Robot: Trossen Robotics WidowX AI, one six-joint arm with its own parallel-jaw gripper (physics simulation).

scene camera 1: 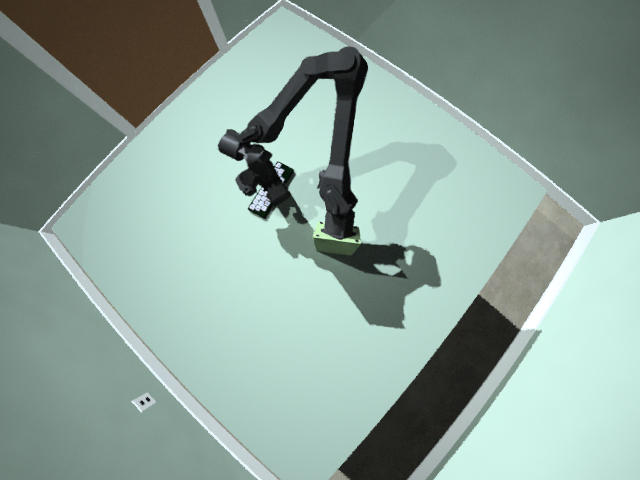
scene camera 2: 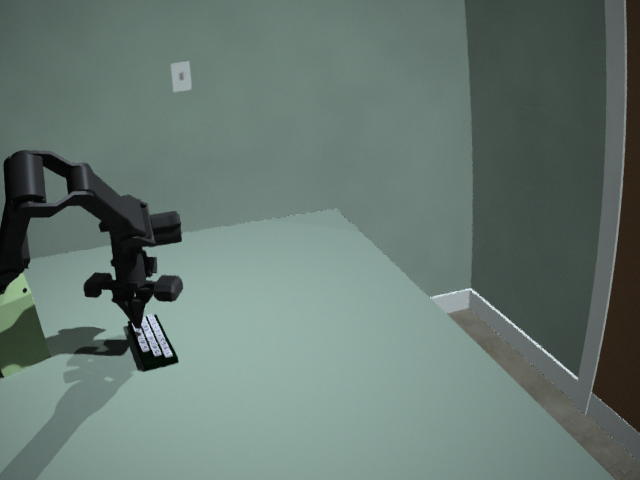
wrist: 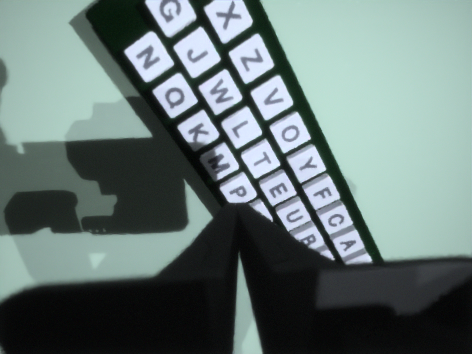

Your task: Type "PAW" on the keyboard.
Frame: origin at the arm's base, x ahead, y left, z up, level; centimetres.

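Seen in the pictures: gripper, between the fingertips: [scene camera 1: 273, 187] [scene camera 2: 138, 327] [wrist: 235, 212]; arm's base, origin of its link: [scene camera 1: 338, 232].
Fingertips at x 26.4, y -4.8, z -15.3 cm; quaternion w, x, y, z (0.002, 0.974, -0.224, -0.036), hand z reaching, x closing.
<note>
Offsets run from my fingertips to a thing's top centre. Level surfaces: height alone.
A dark green keyboard {dx +1.8, dy +0.3, dz -2.4 cm} [scene camera 1: 290, 177] [scene camera 2: 160, 362] [wrist: 117, 22] with white lettered keys lies on the table. My gripper [scene camera 1: 283, 196] [scene camera 2: 138, 326] [wrist: 235, 212] is shut and empty, pointing down over the keyboard. In the wrist view its tips overlap the lower edge of the P key {dx +0.0, dy -0.3, dz -2.4 cm} [wrist: 238, 191]; whether they touch it I cannot tell. The A key {dx +4.0, dy -6.0, dz -2.4 cm} [wrist: 347, 244] shows at the lower right of the keyboard, and the W key {dx +1.5, dy +4.5, dz -2.4 cm} [wrist: 220, 92] sits in the middle row, further up. Part of the lower keyboard is hidden behind the fingers.
The arm's pale green base block [scene camera 1: 337, 245] [scene camera 2: 21, 330] stands on the table {dz -4.1 cm} [scene camera 1: 206, 310] [scene camera 2: 336, 361], close beside the keyboard. The arm casts dark shadows over the table and a few keys. The table's edge runs along the right in scene camera 2.
</note>
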